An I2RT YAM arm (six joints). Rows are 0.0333 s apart.
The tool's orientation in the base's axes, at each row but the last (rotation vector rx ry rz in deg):
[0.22, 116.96, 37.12]
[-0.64, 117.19, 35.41]
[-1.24, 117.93, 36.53]
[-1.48, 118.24, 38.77]
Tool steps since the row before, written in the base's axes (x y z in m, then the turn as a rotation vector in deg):
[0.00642, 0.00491, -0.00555, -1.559, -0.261, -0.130]
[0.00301, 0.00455, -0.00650, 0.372, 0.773, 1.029]
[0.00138, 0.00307, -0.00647, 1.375, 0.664, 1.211]
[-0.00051, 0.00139, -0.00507, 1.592, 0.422, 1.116]
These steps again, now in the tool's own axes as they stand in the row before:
[0.00224, 0.00013, 0.00954, 0.879, 0.111, -1.315]
[0.00473, 0.00047, 0.00703, -0.850, 1.013, 0.212]
[0.00514, -0.00049, 0.00515, -1.575, 0.735, 0.883]
[0.00462, -0.00098, 0.00236, -1.680, 0.427, 0.976]

